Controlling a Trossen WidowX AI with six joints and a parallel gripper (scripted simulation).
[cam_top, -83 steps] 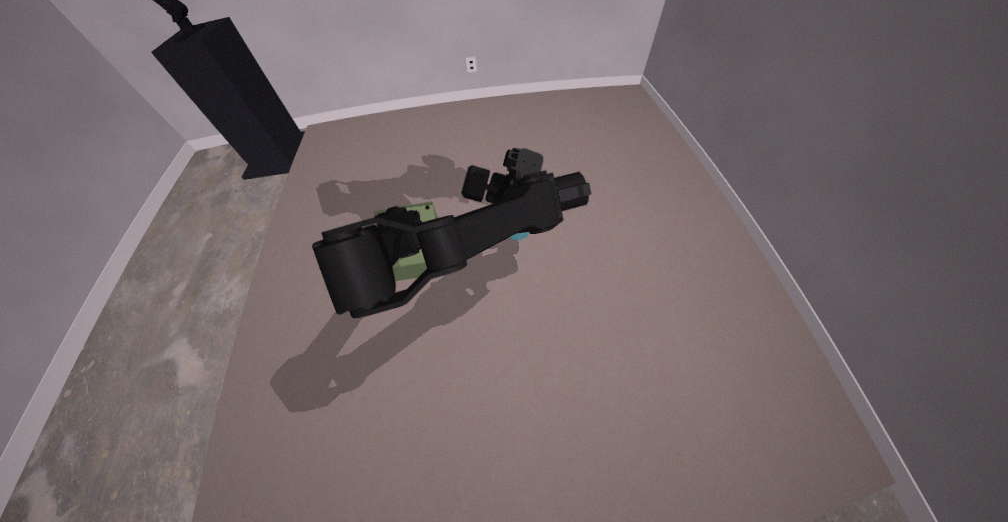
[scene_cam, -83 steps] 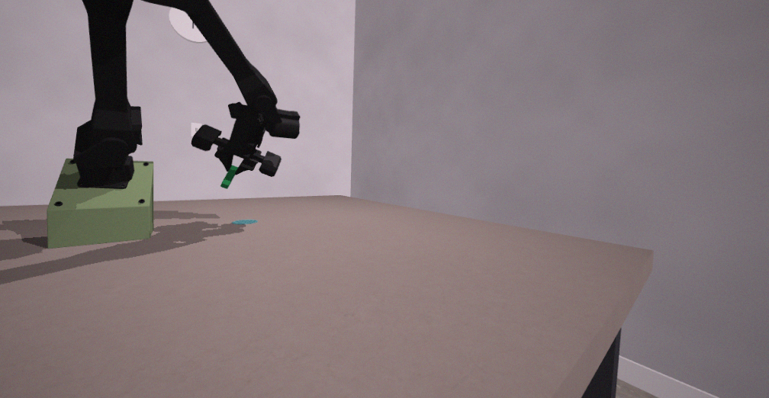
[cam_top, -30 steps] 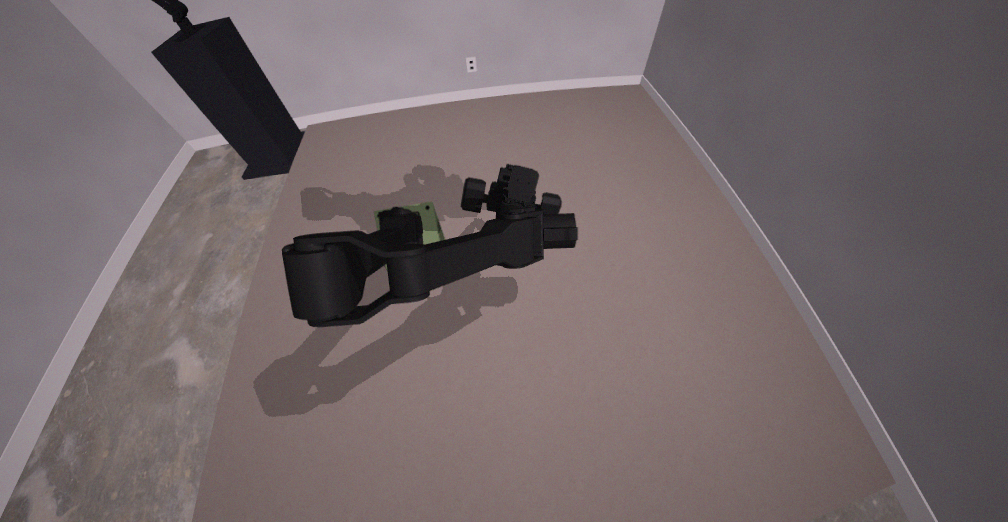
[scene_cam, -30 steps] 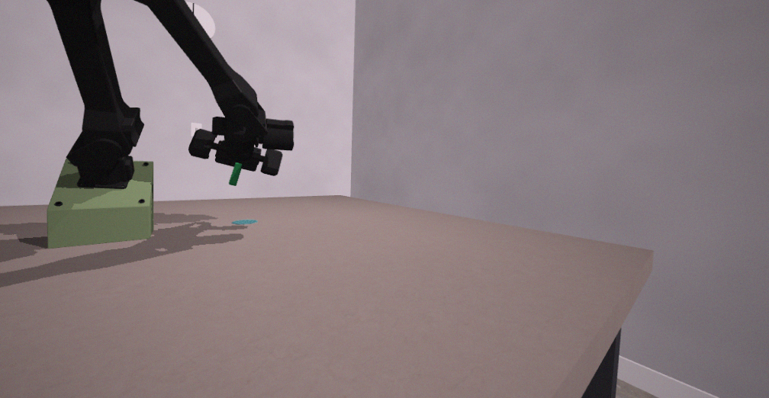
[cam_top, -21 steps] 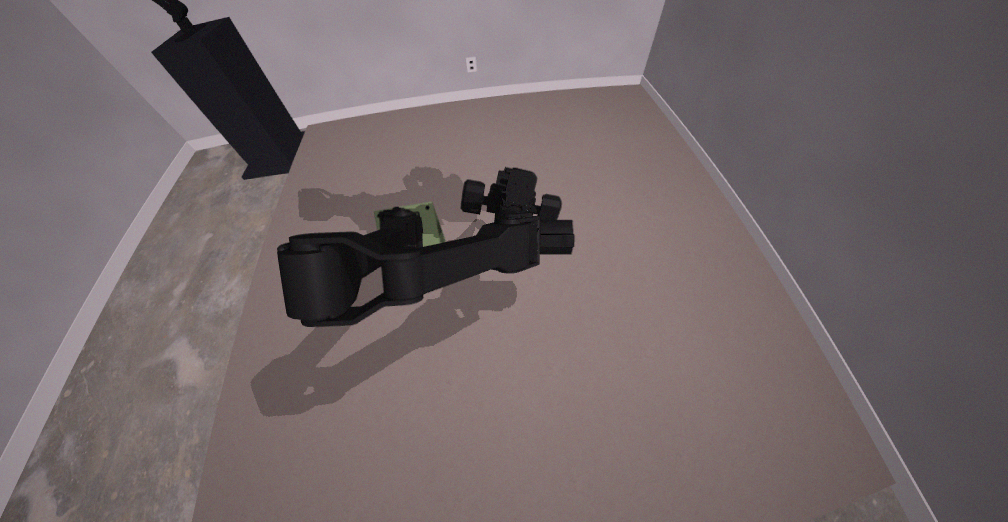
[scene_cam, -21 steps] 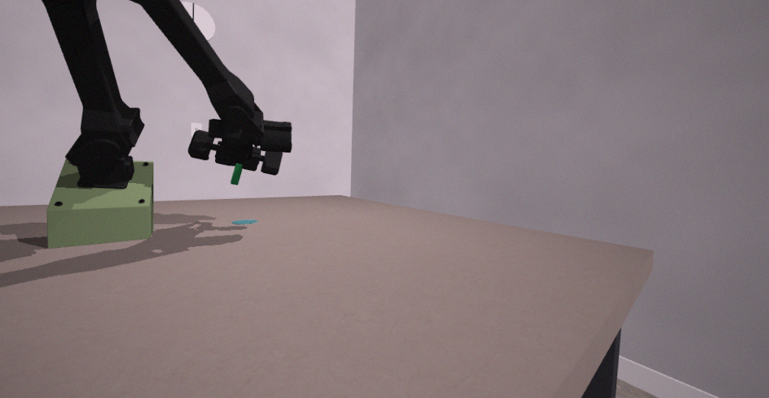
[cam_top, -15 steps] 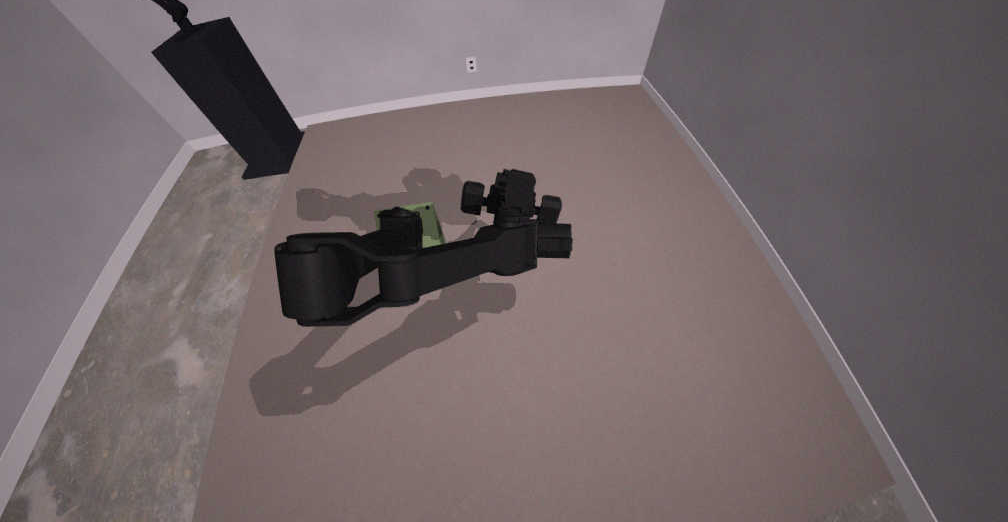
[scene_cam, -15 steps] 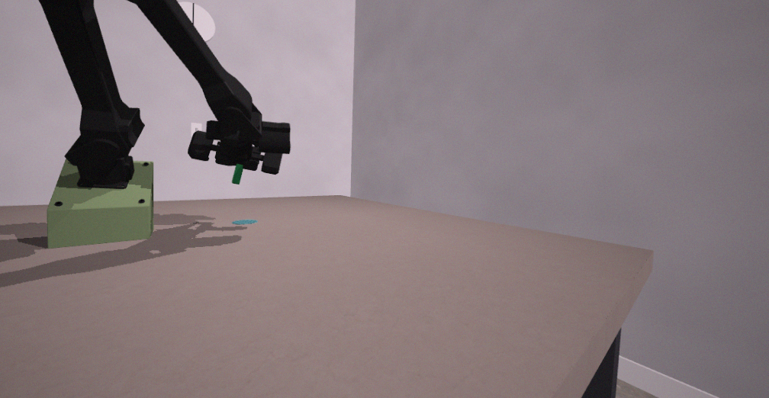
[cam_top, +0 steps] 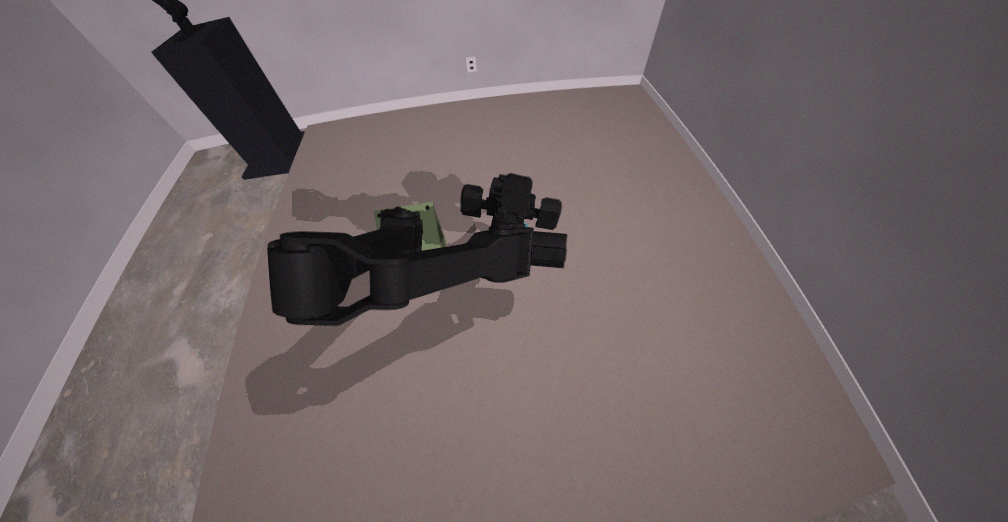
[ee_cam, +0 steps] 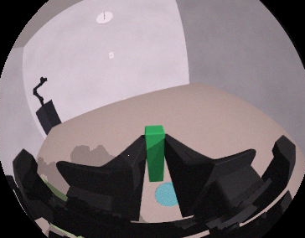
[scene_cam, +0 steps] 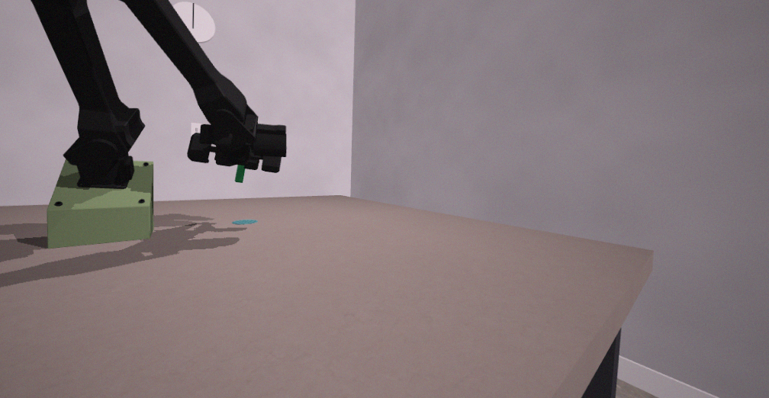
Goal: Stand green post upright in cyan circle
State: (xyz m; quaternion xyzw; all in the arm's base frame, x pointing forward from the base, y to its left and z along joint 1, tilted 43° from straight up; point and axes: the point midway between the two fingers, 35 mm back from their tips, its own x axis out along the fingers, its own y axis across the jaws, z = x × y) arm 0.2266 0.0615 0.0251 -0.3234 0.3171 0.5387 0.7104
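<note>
Now: the cyan circle 1 cm ahead of my hand, 2 cm to the left of it and 16 cm below it. The rest, counted from my hand: green post 3 cm to the left, 3 cm below.
</note>
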